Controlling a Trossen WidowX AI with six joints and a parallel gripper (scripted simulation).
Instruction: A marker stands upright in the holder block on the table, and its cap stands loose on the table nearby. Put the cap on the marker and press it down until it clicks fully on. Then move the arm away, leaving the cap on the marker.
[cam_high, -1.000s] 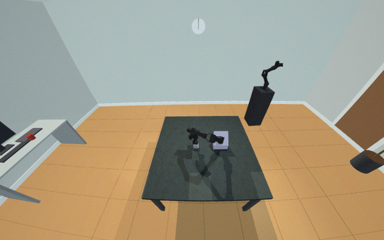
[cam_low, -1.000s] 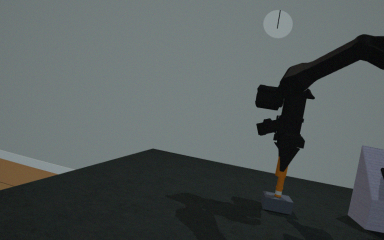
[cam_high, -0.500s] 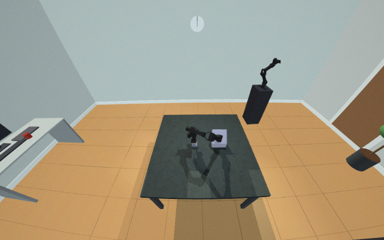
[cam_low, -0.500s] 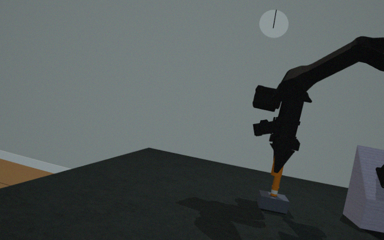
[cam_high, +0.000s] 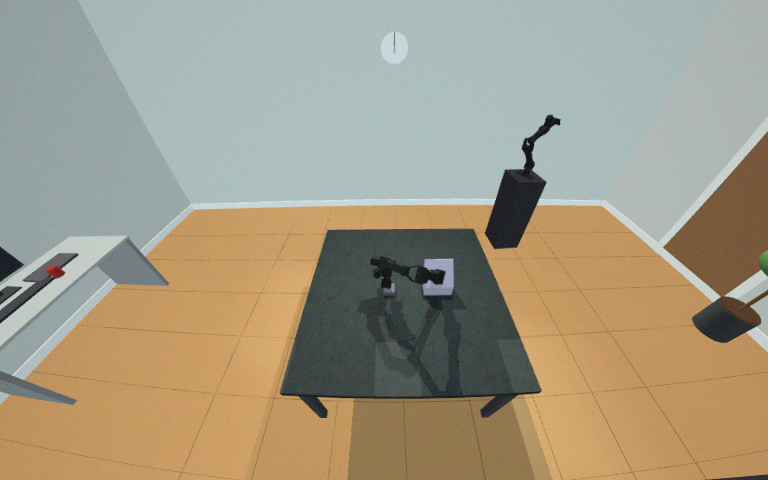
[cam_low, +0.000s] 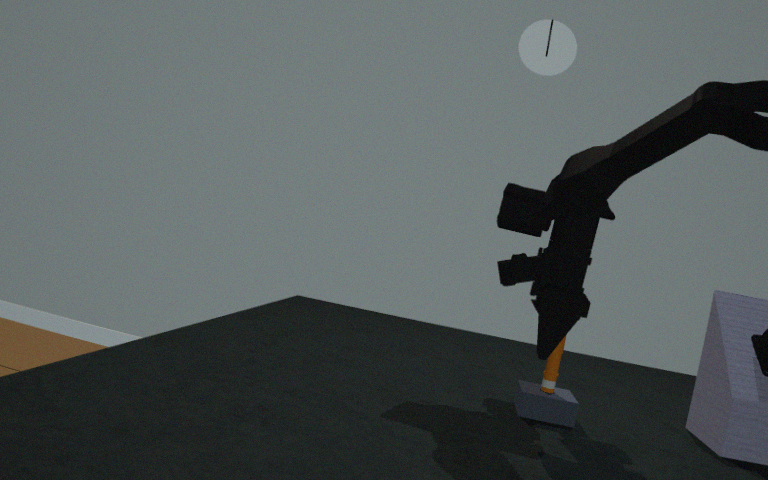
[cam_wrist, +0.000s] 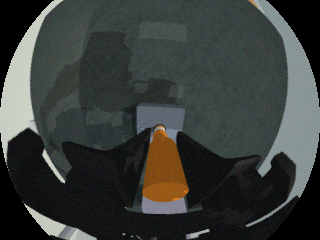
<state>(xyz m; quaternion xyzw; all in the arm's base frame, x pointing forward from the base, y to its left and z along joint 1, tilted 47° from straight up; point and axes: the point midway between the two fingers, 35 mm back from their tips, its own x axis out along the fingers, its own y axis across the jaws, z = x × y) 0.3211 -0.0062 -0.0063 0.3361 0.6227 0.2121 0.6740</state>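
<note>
Now: the marker cap 10 mm behind my gripper tip and 40 mm above it. Round my gripper tip: grey holder block: 20 mm behind, 60 mm below.
</note>
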